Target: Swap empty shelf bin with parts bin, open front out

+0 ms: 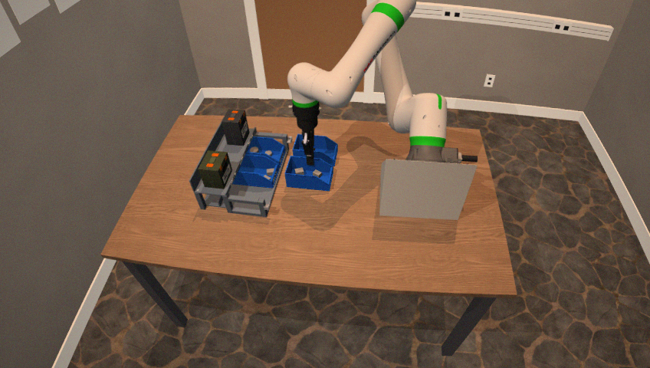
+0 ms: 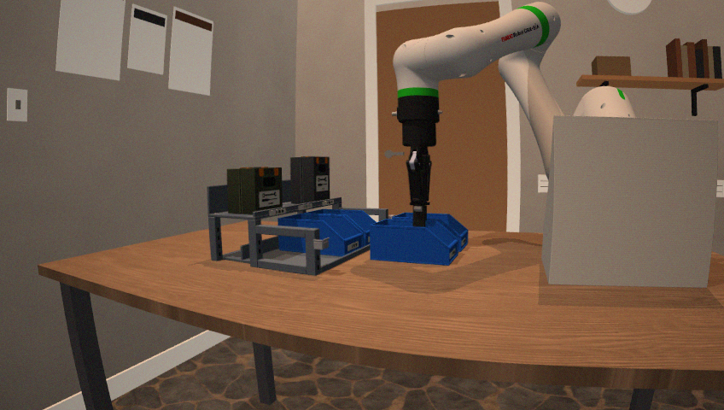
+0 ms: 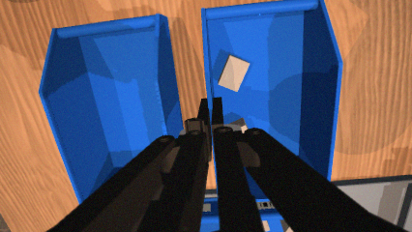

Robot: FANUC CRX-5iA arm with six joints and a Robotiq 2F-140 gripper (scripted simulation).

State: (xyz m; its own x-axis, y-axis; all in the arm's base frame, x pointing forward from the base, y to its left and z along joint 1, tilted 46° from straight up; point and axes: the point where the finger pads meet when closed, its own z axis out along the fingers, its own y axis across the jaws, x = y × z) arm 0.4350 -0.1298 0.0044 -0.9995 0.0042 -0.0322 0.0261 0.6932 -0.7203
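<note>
Now: the tan part 3 cm behind my hand, 2 cm to the left of it and 6 cm below it. The rest, counted from my hand: black box (31 cm ahead, 6 cm to the right, 9 cm above); grey shelf (25 cm ahead, 6 cm to the left, 1 cm below).
</note>
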